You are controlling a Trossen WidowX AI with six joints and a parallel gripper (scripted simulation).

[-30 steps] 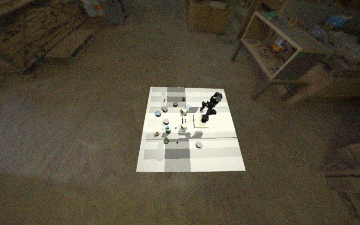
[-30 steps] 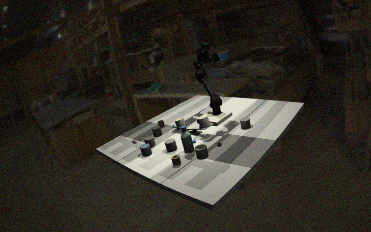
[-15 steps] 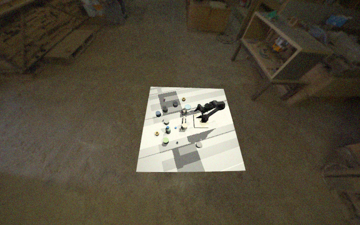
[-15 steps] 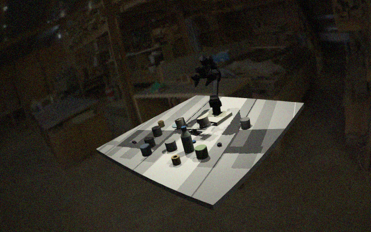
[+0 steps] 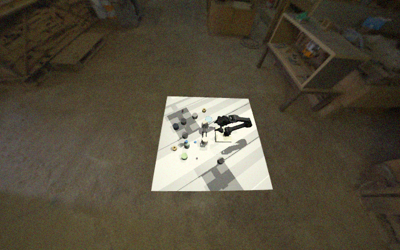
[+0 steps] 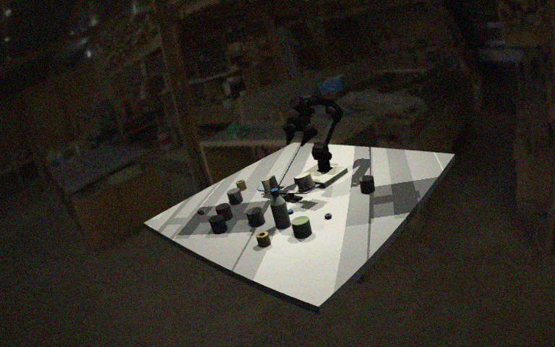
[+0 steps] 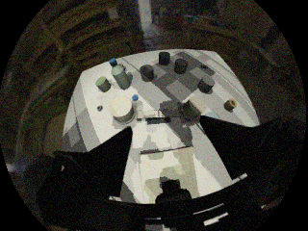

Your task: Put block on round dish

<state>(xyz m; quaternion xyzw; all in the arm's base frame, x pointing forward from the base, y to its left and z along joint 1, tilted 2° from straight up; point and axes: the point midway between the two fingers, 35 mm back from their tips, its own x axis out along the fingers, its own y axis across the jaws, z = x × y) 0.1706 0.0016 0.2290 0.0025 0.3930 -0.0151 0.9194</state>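
The cup lies 18 cm below my gripper tip, 16 cm to the right of it and 8 cm ahead of it. From my gripper tip the other things lie so: tall bottle: 31 cm ahead, 15 cm to the left, 12 cm below; then pale blue round dish: 25 cm to the right, 23 cm below, 2 cm ahead; then teal block: 20 cm below, 14 cm to the right, 9 cm ahead.
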